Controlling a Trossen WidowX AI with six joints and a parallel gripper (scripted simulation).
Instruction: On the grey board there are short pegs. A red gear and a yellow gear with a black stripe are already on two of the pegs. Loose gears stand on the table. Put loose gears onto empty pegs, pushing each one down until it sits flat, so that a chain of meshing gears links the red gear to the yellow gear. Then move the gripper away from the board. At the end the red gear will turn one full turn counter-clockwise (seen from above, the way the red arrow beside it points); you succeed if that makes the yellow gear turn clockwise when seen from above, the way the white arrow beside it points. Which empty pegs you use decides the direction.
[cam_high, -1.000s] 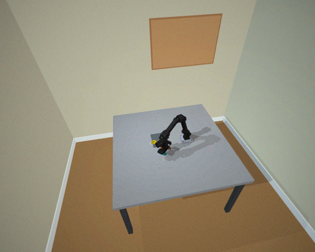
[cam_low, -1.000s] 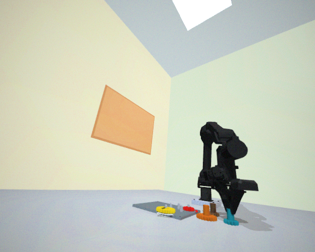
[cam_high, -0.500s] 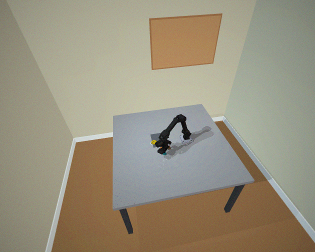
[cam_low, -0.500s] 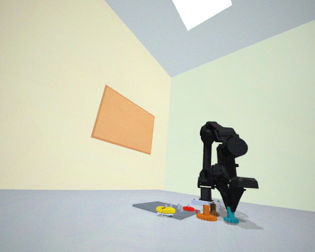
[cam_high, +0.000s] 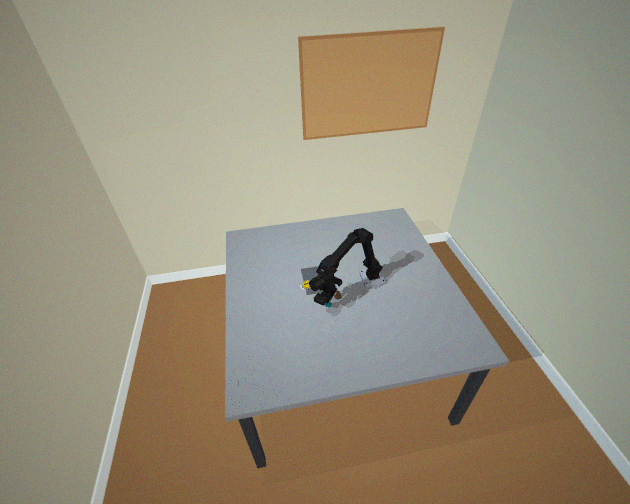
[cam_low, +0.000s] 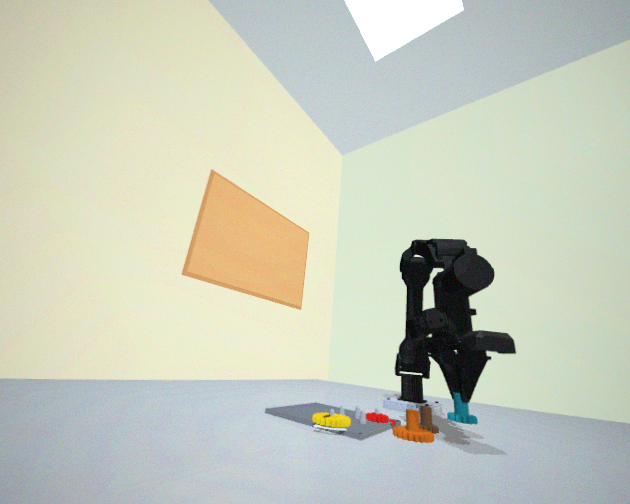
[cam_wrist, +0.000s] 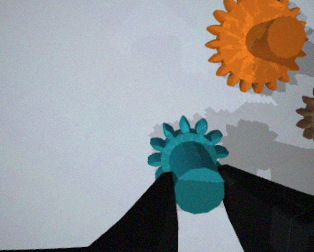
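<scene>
Right now the red gear is 15 cm to the right of my gripper tip, 5 cm below it and 3 cm behind it. Also, from my gripper tip: teal gear 1 cm below; brown gear 7 cm to the right, 7 cm behind, 5 cm below; orange gear 8 cm to the right, 5 cm below.
</scene>
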